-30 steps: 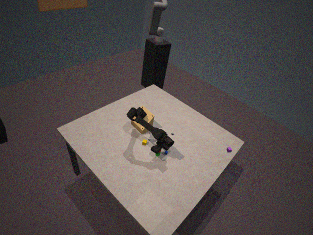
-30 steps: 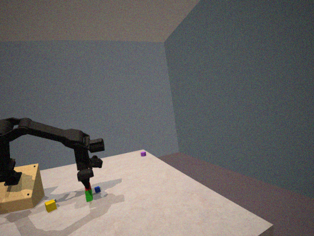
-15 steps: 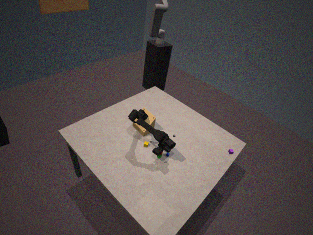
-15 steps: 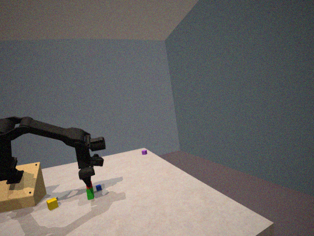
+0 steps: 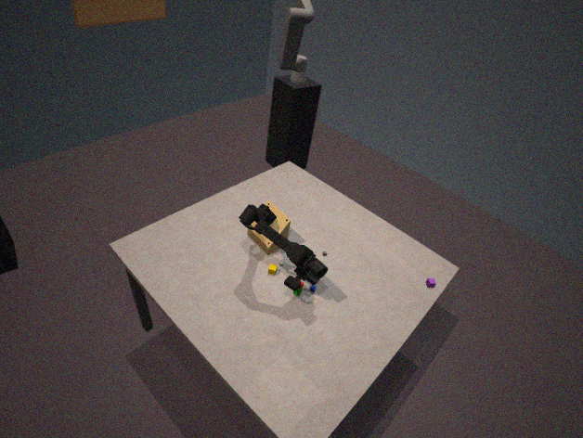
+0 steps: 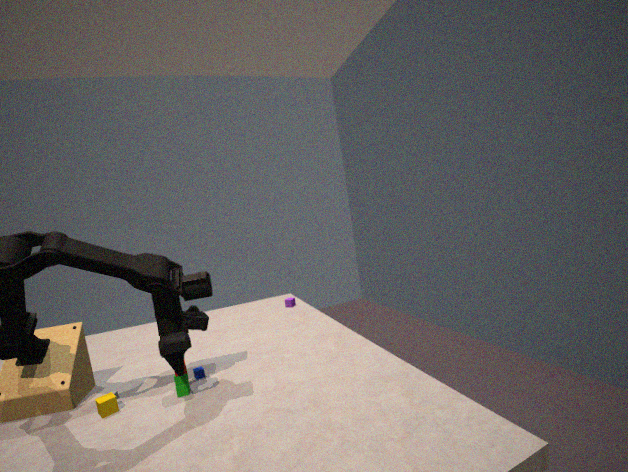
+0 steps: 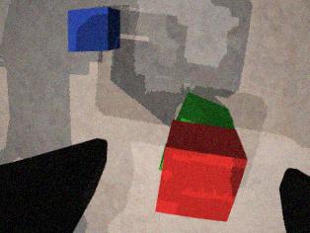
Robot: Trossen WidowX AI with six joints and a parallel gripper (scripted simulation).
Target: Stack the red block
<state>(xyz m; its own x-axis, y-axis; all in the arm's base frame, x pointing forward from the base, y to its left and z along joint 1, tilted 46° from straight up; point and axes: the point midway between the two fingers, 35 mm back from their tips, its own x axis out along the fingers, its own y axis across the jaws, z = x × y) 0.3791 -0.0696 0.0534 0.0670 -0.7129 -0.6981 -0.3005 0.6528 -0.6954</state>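
The red block is right at my gripper tip. From my gripper tip the other things lie so: blue cube (70 mm to the left, 50 mm below, 20 mm ahead); then yellow cube (160 mm behind, 40 mm below, 30 mm to the right); then green block (20 mm below).
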